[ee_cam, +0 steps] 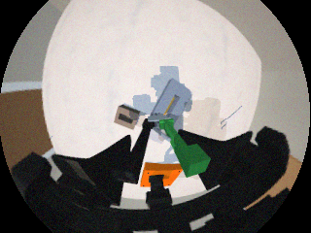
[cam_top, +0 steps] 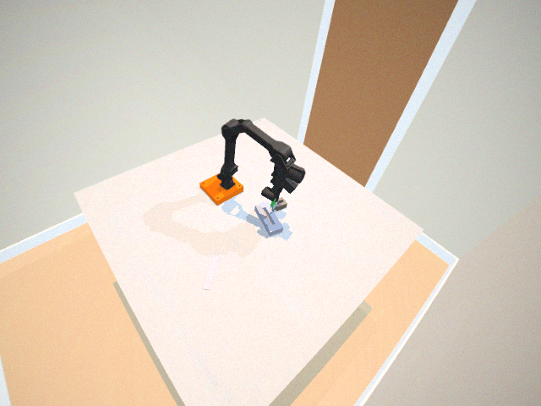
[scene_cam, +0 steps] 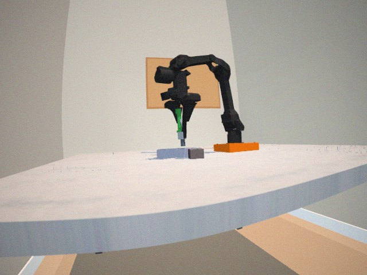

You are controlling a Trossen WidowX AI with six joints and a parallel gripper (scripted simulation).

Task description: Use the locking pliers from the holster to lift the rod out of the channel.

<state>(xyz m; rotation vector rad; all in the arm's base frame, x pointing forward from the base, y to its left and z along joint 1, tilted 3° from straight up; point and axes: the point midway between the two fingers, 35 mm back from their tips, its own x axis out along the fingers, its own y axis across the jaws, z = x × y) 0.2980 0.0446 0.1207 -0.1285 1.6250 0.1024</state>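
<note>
Now: the pale blue channel block 120 mm below my gripper tip and 40 mm to the right of it. The rest, counted from my gripper tip: yellow rod 130 mm below, 40 mm to the right; then grey holster 130 mm below, 70 mm to the left, 20 mm behind; then black handle 20 mm to the left.
</note>
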